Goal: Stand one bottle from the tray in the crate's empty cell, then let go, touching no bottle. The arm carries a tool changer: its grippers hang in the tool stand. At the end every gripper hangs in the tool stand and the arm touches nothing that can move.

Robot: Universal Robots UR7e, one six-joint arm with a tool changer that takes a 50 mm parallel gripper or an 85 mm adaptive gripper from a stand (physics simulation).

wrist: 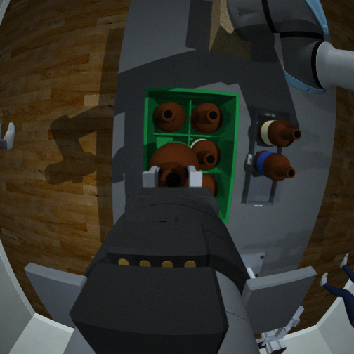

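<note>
My gripper (173,178) is shut on the neck of a brown bottle (175,154), held upright above the left side of the green crate (233,150). The bottle hides the lower-left part of the crate and most of the middle-left cell, whose far part shows green. Brown bottles stand in the far-left cell (169,116), the far-right cell (207,118) and the middle-right cell (205,154). Another bottle (210,185) shows partly at the near right. The tray (260,192) holds a bottle with a cream band (278,132) and one with a blue band (271,165).
The robot's arm (300,55) crosses the far right corner, beside a tan block (227,42). Part of a grey metal stand (272,336) shows at the lower right, and a light plate with holes (255,261) lies on the near right of the table.
</note>
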